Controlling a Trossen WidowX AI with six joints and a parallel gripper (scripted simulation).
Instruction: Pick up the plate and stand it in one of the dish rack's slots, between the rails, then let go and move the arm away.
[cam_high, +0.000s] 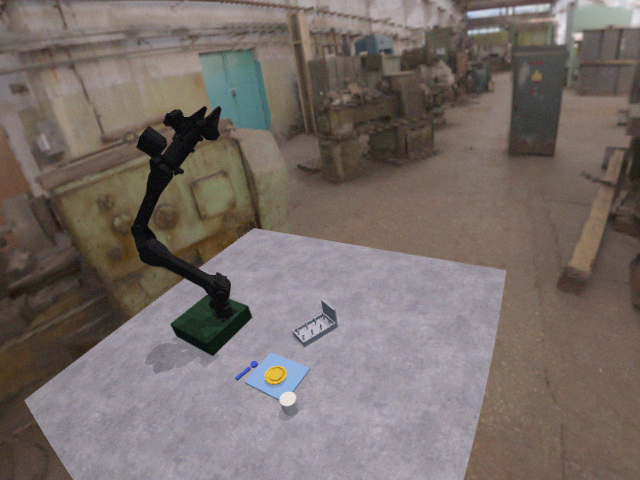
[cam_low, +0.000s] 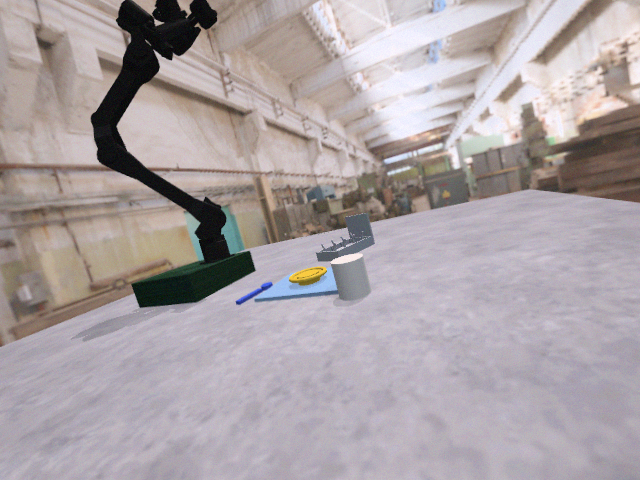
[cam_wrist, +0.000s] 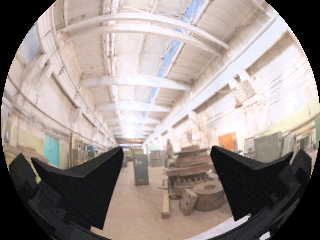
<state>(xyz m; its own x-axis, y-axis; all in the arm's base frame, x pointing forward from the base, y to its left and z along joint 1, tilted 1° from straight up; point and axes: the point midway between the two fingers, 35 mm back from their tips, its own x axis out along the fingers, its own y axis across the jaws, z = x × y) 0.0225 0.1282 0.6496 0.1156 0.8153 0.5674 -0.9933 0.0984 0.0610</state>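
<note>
Now: gripper tip 710 mm above the plate, 290 mm short of it and 240 mm to the left of it. Round my gripper tip: grey dish rack: 700 mm below, 260 mm ahead, 30 mm to the right; then small blue spoon: 720 mm below, 270 mm to the right, 190 mm ahead; then light blue mat: 720 mm below, 280 mm ahead, 240 mm to the right.
</note>
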